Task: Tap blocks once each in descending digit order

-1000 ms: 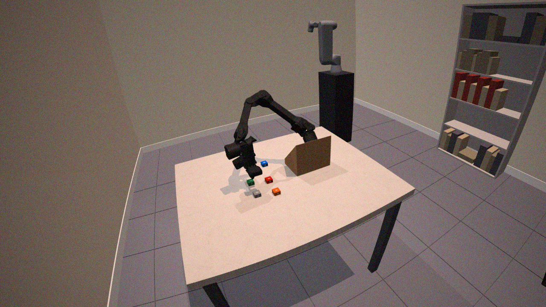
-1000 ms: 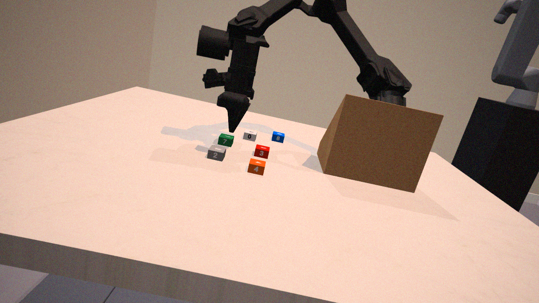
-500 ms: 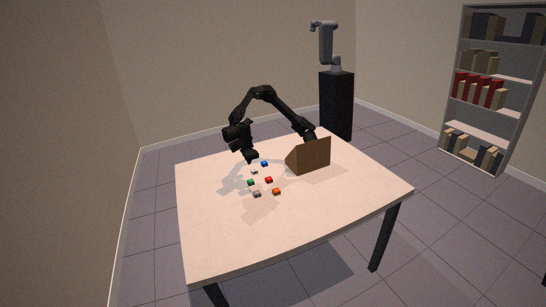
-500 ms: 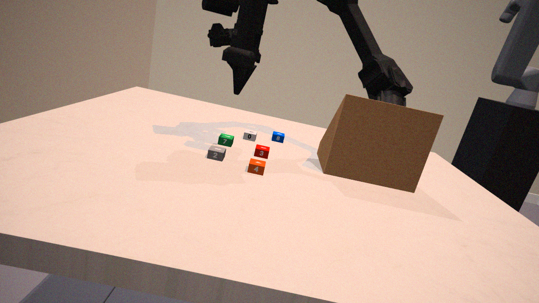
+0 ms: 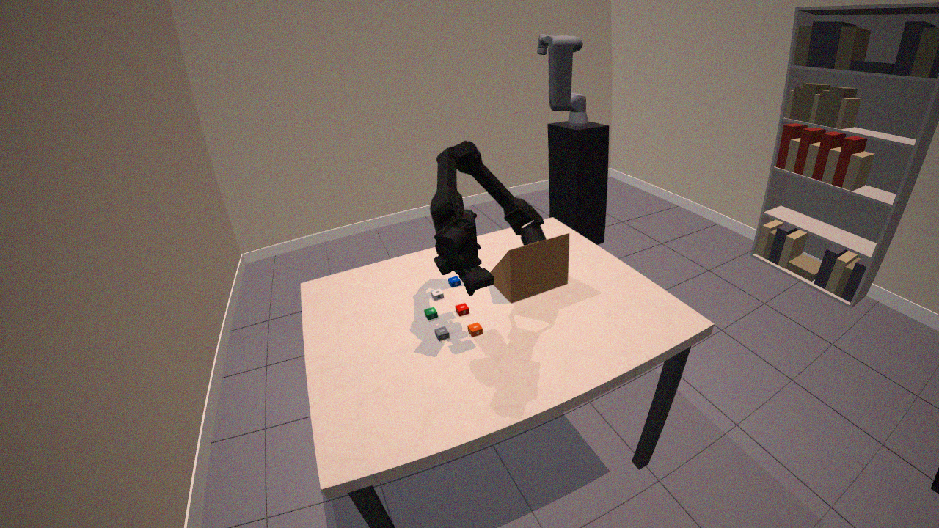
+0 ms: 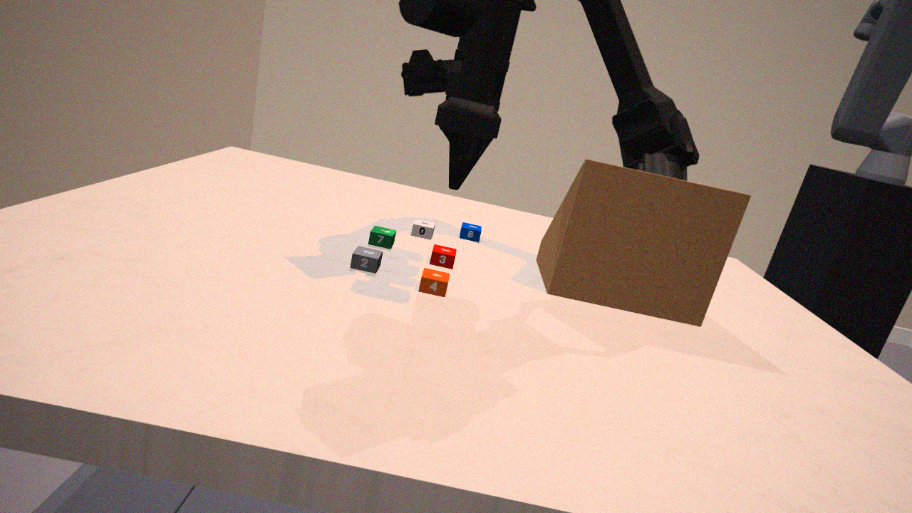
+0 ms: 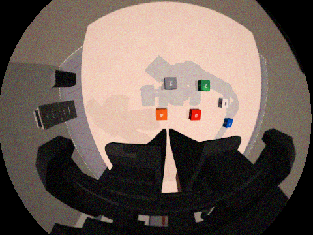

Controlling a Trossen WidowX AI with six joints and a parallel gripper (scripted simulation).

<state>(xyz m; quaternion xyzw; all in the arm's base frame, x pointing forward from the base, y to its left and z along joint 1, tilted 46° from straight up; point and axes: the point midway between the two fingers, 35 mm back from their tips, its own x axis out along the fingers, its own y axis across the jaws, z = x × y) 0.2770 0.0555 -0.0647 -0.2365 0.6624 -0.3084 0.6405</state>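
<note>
Now: gripper tip 11 cm above the orange block and 1 cm to the right of it. The rest, counted from my gripper tip: red block (11 cm below, 10 cm to the right, 1 cm behind); then green block (13 cm to the right, 11 cm below, 7 cm ahead); then grey block (11 cm below, 8 cm ahead, 3 cm to the right).
</note>
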